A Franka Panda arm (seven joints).
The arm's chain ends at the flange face. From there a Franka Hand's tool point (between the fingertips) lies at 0.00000 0.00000 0.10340 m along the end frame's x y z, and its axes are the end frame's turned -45 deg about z.
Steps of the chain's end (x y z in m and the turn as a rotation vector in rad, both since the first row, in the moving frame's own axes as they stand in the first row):
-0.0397, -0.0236, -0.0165, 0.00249, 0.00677, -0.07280
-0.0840, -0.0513, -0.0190, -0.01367, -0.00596, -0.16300
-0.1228, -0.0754, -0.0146, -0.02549, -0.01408, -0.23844
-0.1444, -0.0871, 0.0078, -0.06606, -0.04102, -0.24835
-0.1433, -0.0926, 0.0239, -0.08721, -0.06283, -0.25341
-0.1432, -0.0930, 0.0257, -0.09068, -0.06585, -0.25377
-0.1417, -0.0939, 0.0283, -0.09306, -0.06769, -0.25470
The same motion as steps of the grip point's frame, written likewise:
-0.0107, -0.0445, -0.0165, -0.00303, 0.00655, -0.07280
-0.0245, -0.0950, -0.0190, -0.00545, -0.01388, -0.16300
-0.0363, -0.1390, -0.0146, -0.00807, -0.02798, -0.23844
-0.0480, -0.1609, 0.0075, -0.01771, -0.07572, -0.24835
-0.0465, -0.1637, 0.0233, -0.01724, -0.10609, -0.25341
-0.0466, -0.1638, 0.0251, -0.01756, -0.11068, -0.25377
-0.0452, -0.1633, 0.0276, -0.01794, -0.11367, -0.25470

